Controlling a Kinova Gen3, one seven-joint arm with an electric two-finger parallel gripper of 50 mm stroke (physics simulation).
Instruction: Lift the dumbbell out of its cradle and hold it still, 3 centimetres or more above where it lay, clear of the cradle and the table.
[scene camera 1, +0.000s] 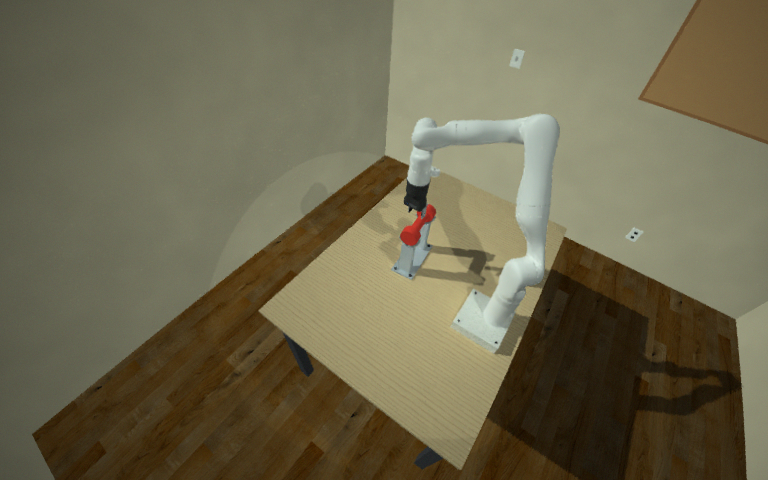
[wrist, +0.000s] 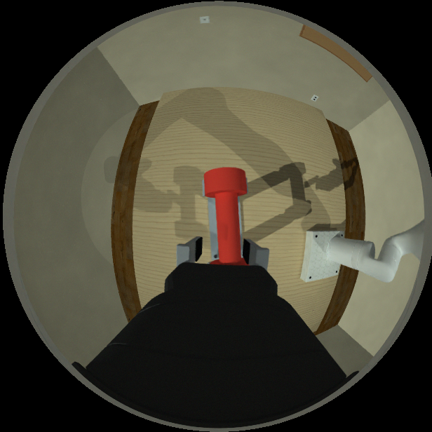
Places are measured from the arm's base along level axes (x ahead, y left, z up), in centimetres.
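Where they show: gripper, fingertip midpoint: (scene camera 1: 416, 214); arm's base, link origin: (scene camera 1: 495, 316).
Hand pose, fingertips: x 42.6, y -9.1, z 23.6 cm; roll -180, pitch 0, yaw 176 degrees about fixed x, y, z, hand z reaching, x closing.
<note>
Each offset is from my fingertips to the top centre of the thing. "spot": to the spot under its first point. Level surfaces: height alone.
The red dumbbell {dx -1.0, dy -1.8, dz -2.7 cm} (scene camera 1: 419, 224) (wrist: 227, 220) lies level across the two uprights of its grey cradle {spot: dx -2.0, dy +7.2, dz -20.3 cm} (scene camera 1: 406, 261) (wrist: 213, 225). In the wrist view its handle runs between the fingers, with one head beyond them and the other mostly hidden under the gripper body. My gripper (scene camera 1: 415, 211) (wrist: 222, 246) is open and points down at the dumbbell, close to the far head in the scene view. The fingers stand on either side of the handle line, with gaps on both sides. How far down the fingertips reach beside the handle is hard to tell.
The cradle's foot stands on the wooden table {dz -28.3 cm} (scene camera 1: 351, 311) (wrist: 295, 300). The arm's white base plate (scene camera 1: 468, 319) (wrist: 313, 255) stands on the table, to the right of the cradle. Shadows of the arm and cradle fall on the table.
</note>
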